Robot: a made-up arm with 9 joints. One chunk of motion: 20 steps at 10 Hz.
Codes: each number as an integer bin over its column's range. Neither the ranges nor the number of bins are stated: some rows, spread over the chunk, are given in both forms.
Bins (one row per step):
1: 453 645 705 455 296 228 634 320 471
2: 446 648 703 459 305 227 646 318 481
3: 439 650 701 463 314 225 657 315 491
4: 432 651 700 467 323 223 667 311 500
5: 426 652 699 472 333 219 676 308 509
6: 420 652 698 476 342 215 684 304 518
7: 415 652 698 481 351 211 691 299 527
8: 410 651 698 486 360 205 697 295 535
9: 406 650 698 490 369 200 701 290 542
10: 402 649 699 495 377 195 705 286 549
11: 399 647 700 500 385 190 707 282 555
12: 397 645 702 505 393 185 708 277 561
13: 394 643 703 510 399 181 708 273 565
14: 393 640 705 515 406 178 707 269 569
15: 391 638 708 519 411 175 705 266 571
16: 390 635 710 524 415 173 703 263 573
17: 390 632 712 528 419 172 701 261 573
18: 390 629 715 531 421 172 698 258 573
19: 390 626 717 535 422 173 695 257 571
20: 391 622 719 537 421 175 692 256 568
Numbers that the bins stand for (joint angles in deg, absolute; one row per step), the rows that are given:
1: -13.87 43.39 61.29 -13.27 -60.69 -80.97 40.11 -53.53 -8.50
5: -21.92 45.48 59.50 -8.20 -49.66 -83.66 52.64 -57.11 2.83
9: -27.89 44.88 59.20 -2.83 -38.92 -89.32 60.10 -62.48 12.68
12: -30.57 43.39 60.39 1.64 -31.76 -93.80 62.18 -66.36 18.34
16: -32.66 40.41 62.78 7.31 -25.20 -97.37 60.69 -70.53 21.92
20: -32.36 36.53 65.46 11.18 -23.41 -96.78 57.41 -72.62 20.43
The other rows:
2: -15.96 44.29 60.69 -12.08 -58.01 -81.27 43.69 -54.13 -5.52
3: -18.04 44.88 60.10 -10.89 -55.32 -81.87 46.97 -55.02 -2.54
4: -20.13 45.18 59.80 -9.69 -52.64 -82.46 49.95 -56.22 0.15
6: -23.71 45.48 59.20 -7.01 -46.97 -84.85 55.02 -58.31 5.52
7: -25.20 45.48 59.20 -5.52 -44.29 -86.04 57.11 -59.80 8.20
8: -26.69 45.18 59.20 -4.03 -41.60 -87.83 58.90 -60.99 10.59
10: -29.08 44.59 59.50 -1.34 -36.53 -90.81 61.29 -63.67 14.76
11: -29.97 43.99 59.80 0.15 -34.15 -92.30 61.88 -64.87 16.55
13: -31.46 42.80 60.69 3.13 -29.97 -94.99 62.18 -67.55 19.53
14: -31.76 41.90 61.29 4.62 -27.89 -95.88 61.88 -68.74 20.73
15: -32.36 41.31 62.18 5.82 -26.39 -96.78 61.29 -69.64 21.32
17: -32.66 39.52 63.38 8.50 -24.01 -97.67 60.10 -71.13 21.92
18: -32.66 38.62 64.27 9.39 -23.41 -97.67 59.20 -72.02 21.92
19: -32.66 37.73 64.87 10.59 -23.11 -97.37 58.31 -72.32 21.32

